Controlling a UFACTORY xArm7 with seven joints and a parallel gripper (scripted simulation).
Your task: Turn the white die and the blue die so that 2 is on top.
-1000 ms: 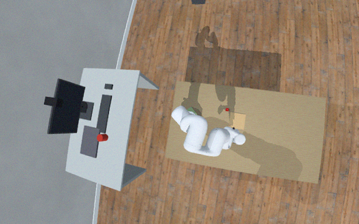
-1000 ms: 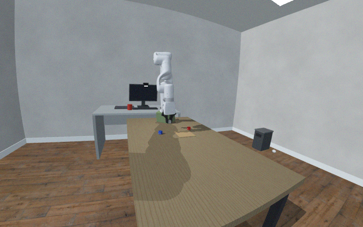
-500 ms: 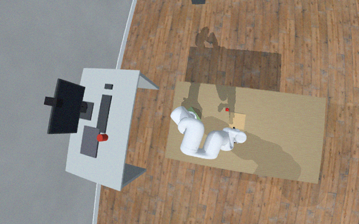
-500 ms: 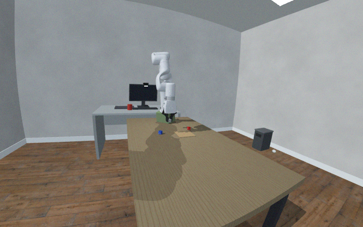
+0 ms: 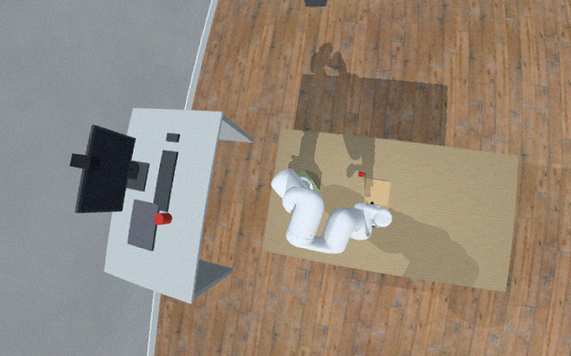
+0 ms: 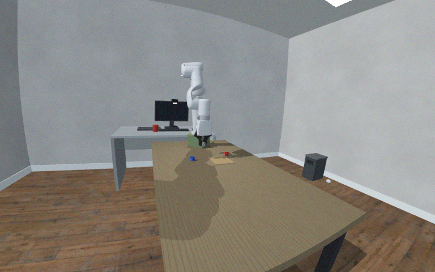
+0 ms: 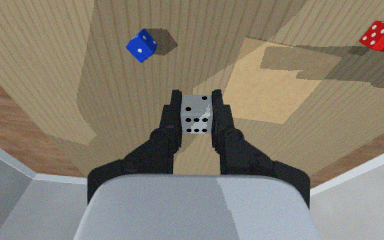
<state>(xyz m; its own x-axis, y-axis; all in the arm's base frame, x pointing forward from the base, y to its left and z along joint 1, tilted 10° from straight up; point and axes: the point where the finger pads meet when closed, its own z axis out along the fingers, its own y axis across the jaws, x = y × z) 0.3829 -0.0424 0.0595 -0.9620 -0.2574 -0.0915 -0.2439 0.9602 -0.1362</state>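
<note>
Now: the blue die 7 cm to the right of my hand and 11 cm below it. Also, from my hand: red die (8 cm behind, 21 cm to the left, 11 cm below); white die (1 cm below); tan mat (3 cm ahead, 13 cm to the left, 12 cm below).
</note>
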